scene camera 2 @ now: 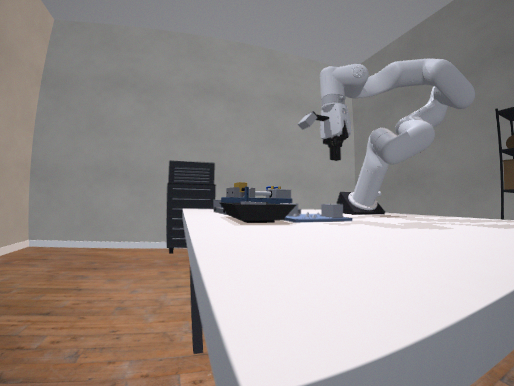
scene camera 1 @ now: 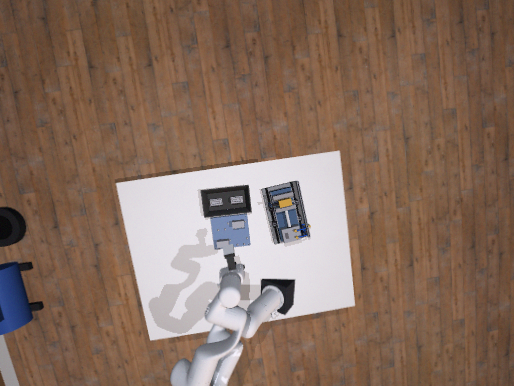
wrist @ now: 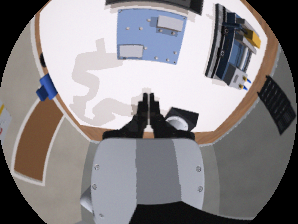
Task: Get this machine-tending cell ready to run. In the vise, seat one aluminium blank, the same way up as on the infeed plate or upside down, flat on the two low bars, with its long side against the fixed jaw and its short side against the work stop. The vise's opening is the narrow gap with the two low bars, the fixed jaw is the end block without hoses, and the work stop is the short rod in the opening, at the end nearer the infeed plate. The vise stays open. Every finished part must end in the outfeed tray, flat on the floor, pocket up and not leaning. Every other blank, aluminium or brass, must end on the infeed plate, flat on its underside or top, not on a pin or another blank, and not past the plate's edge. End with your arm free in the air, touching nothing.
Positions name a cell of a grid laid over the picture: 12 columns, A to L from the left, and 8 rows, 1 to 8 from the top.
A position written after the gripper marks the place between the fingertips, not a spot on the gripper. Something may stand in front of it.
Note:
In view: the gripper (scene camera 2: H4) and a vise (wrist: J2).
The gripper shows as well in the wrist view (wrist: F4).

